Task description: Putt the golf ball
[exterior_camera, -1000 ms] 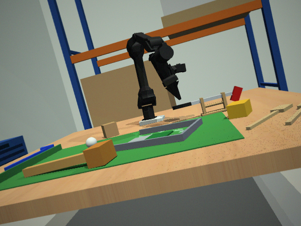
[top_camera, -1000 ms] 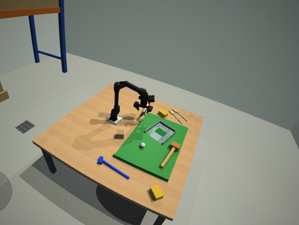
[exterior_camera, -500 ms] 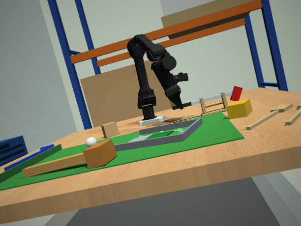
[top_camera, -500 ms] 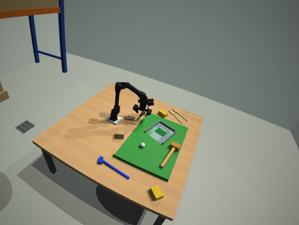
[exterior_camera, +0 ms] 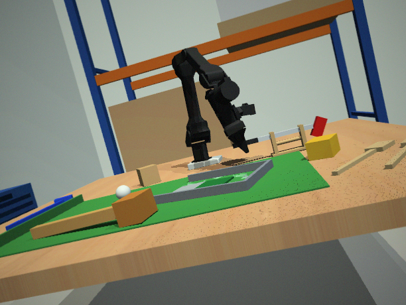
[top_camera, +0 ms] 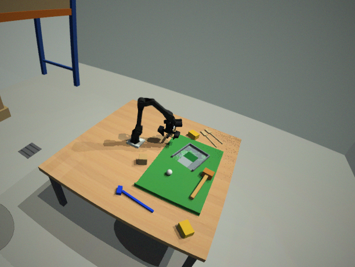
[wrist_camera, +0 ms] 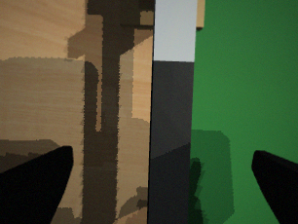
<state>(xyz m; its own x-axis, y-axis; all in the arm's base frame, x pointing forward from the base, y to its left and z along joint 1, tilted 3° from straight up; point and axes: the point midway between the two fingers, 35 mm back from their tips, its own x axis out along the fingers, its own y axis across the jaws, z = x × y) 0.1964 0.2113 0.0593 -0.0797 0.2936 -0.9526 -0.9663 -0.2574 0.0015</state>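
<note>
The wooden rack lies 130 mm to the left of my gripper tip and 30 mm behind it. The rest, counted from my gripper tip: green mat: 280 mm ahead, 170 mm to the right, 40 mm below; white golf ball: 320 mm to the right, 230 mm ahead, 10 mm below; grey frame: 260 mm ahead, 30 mm below, 20 mm to the right.
</note>
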